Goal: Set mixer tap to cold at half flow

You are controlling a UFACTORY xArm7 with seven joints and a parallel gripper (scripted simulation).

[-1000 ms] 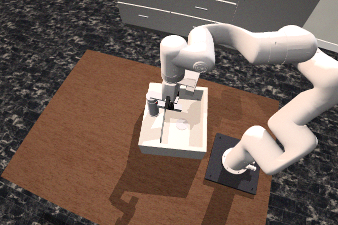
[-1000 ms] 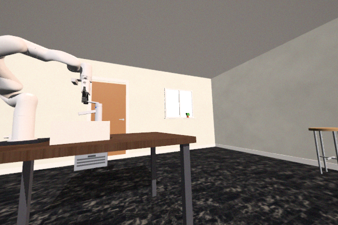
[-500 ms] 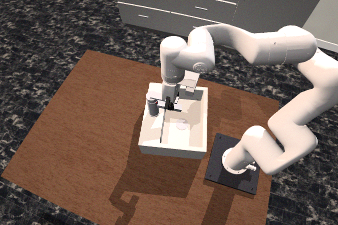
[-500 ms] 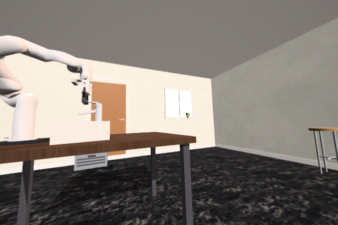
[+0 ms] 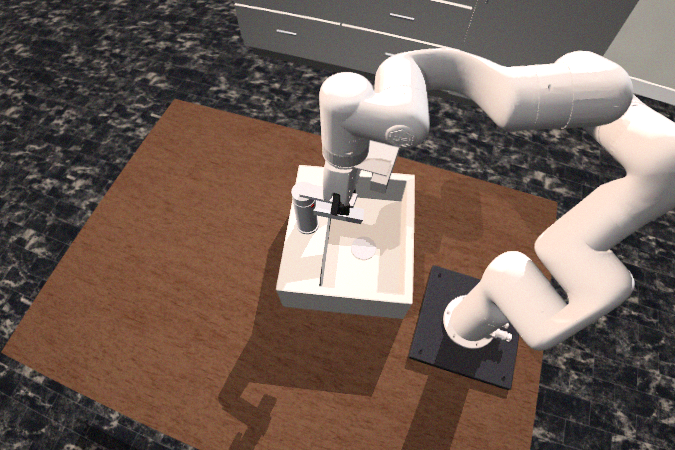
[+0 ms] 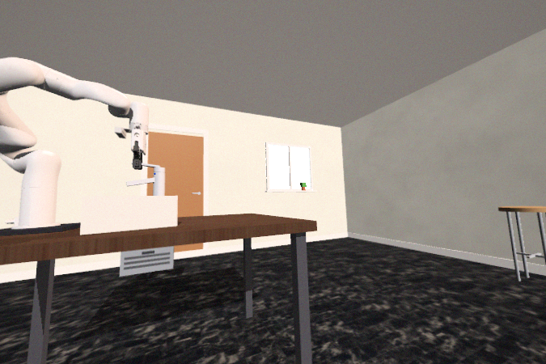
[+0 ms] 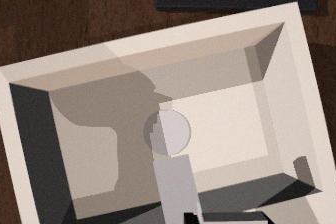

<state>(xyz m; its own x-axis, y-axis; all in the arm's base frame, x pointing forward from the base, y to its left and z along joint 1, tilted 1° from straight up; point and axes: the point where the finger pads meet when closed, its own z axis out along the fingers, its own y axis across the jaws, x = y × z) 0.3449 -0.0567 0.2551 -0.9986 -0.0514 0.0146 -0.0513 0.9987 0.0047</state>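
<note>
The lever lies 3 cm ahead of my hand. The rest, counted from my hand: white sink: 3 cm behind, 3 cm to the right, 24 cm below; then mixer tap: 6 cm ahead, 5 cm below.
</note>
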